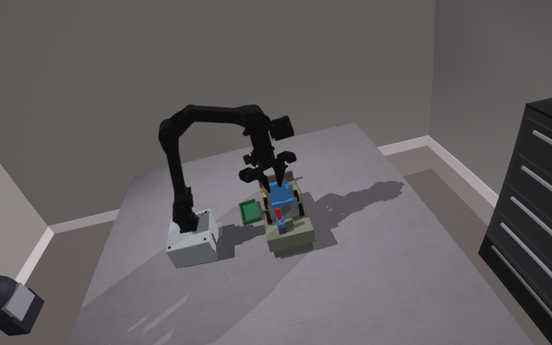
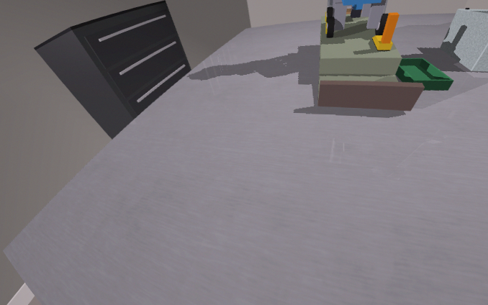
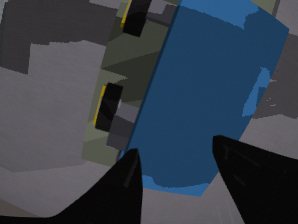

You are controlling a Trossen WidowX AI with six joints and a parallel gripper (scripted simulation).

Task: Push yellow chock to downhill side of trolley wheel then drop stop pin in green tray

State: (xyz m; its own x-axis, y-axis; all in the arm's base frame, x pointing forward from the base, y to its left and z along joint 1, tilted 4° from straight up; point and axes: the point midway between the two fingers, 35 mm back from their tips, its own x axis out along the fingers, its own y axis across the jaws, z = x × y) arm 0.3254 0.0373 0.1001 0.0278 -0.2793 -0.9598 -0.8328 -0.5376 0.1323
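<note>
The red-headed stop pin lies 10 mm ahead of my gripper tip, 90 mm to the right of it and 50 mm below it. The rest, counted from my gripper tip: ramp 10 mm ahead, 20 mm to the left, 130 mm below; then trolley 10 mm ahead, 10 mm to the left, 70 mm below; then green tray 130 mm behind, 110 mm to the left, 190 mm below.
</note>
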